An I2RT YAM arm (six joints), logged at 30 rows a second.
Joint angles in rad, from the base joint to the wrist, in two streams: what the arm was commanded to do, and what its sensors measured. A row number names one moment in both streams.
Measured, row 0:
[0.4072 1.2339 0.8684 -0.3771 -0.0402 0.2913]
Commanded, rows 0 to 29:
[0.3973 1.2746 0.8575 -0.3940 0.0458 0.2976]
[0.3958 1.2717 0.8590 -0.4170 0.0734 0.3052]
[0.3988 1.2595 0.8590 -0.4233 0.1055 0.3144]
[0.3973 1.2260 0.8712 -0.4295 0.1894 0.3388]
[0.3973 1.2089 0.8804 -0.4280 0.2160 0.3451]
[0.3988 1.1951 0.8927 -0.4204 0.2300 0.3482]
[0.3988 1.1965 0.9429 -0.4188 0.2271 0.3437]
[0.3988 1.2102 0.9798 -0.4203 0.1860 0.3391]
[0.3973 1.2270 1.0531 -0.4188 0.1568 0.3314]
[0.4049 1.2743 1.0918 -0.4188 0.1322 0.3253]
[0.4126 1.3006 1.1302 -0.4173 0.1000 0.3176]
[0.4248 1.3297 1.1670 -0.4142 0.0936 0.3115]
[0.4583 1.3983 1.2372 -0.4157 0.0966 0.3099]
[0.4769 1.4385 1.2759 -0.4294 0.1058 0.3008]
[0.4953 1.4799 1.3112 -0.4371 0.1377 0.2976]
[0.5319 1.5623 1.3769 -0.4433 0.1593 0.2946]
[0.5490 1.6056 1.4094 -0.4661 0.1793 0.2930]
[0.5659 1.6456 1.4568 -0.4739 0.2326 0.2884]
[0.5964 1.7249 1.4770 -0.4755 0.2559 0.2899]
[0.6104 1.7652 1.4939 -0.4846 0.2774 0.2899]
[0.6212 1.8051 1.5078 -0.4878 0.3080 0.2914]
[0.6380 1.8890 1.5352 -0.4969 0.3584 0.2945]
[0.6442 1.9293 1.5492 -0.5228 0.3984 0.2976]
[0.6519 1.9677 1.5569 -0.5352 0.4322 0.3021]
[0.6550 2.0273 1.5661 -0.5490 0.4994 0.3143]
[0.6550 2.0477 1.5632 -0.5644 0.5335 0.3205]
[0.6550 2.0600 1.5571 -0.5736 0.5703 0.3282]
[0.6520 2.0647 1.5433 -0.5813 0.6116 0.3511]
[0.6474 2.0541 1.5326 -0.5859 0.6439 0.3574]
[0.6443 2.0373 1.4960 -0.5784 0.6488 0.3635]
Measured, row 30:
[0.6773 2.0571 1.5356 -0.4683 0.5026 0.3061]
